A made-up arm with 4 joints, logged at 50 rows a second.
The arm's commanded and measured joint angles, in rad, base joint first. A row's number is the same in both.
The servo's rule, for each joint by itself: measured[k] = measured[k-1] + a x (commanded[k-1-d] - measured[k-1]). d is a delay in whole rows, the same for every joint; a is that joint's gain. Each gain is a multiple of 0.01, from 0.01 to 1. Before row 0 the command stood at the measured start. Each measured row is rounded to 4 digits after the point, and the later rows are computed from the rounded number. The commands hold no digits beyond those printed.
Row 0, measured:
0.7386, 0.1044, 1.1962, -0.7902
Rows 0 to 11, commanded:
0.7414, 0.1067, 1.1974, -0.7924
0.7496, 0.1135, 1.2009, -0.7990
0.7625, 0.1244, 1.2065, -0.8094
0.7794, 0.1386, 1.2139, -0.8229
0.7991, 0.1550, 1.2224, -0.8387
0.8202, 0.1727, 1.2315, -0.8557
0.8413, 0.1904, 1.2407, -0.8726
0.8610, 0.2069, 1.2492, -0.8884
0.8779, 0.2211, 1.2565, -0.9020
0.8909, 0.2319, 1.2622, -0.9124
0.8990, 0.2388, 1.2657, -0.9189
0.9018, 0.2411, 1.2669, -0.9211
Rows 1 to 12, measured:
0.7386, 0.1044, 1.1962, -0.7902
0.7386, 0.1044, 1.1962, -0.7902
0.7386, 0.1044, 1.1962, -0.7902
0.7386, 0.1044, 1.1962, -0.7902
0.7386, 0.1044, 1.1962, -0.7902
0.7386, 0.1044, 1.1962, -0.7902
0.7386, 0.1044, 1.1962, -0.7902
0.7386, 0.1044, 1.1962, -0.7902
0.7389, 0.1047, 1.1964, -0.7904
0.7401, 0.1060, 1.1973, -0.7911
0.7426, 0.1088, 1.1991, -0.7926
0.7466, 0.1133, 1.2021, -0.7950
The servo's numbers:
d 8
a 0.11 0.15 0.20 0.08

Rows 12 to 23, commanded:
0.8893, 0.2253, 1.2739, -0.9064
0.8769, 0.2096, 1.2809, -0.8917
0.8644, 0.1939, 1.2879, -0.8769
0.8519, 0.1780, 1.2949, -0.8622
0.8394, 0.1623, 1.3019, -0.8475
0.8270, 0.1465, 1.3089, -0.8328
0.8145, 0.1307, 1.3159, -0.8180
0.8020, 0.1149, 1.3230, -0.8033
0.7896, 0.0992, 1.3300, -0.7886
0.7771, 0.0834, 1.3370, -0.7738
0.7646, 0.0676, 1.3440, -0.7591
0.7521, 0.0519, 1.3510, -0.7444
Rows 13 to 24, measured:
0.7524, 0.1196, 1.2062, -0.7985
0.7599, 0.1276, 1.2113, -0.8031
0.7689, 0.1370, 1.2172, -0.8087
0.7790, 0.1475, 1.2236, -0.8151
0.7899, 0.1585, 1.2302, -0.8221
0.8010, 0.1695, 1.2366, -0.8293
0.8118, 0.1799, 1.2424, -0.8365
0.8217, 0.1891, 1.2473, -0.8433
0.8291, 0.1945, 1.2526, -0.8483
0.8344, 0.1968, 1.2583, -0.8518
0.8377, 0.1964, 1.2642, -0.8538
0.8393, 0.1936, 1.2703, -0.8545

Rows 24 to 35, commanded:
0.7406, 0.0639, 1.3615, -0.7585
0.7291, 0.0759, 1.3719, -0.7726
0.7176, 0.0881, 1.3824, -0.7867
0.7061, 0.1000, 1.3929, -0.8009
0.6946, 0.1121, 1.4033, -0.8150
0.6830, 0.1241, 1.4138, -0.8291
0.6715, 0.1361, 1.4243, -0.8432
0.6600, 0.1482, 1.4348, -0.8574
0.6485, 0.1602, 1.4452, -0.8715
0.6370, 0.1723, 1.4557, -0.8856
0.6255, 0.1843, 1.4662, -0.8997
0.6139, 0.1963, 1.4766, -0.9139
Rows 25 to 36, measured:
0.8393, 0.1889, 1.2766, -0.8539
0.8379, 0.1825, 1.2831, -0.8522
0.8353, 0.1747, 1.2897, -0.8495
0.8316, 0.1657, 1.2964, -0.8458
0.8270, 0.1557, 1.3031, -0.8412
0.8215, 0.1449, 1.3099, -0.8358
0.8152, 0.1333, 1.3167, -0.8297
0.8083, 0.1211, 1.3236, -0.8229
0.8009, 0.1125, 1.3312, -0.8177
0.7930, 0.1070, 1.3393, -0.8141
0.7847, 0.1042, 1.3479, -0.8119
0.7761, 0.1036, 1.3569, -0.8110

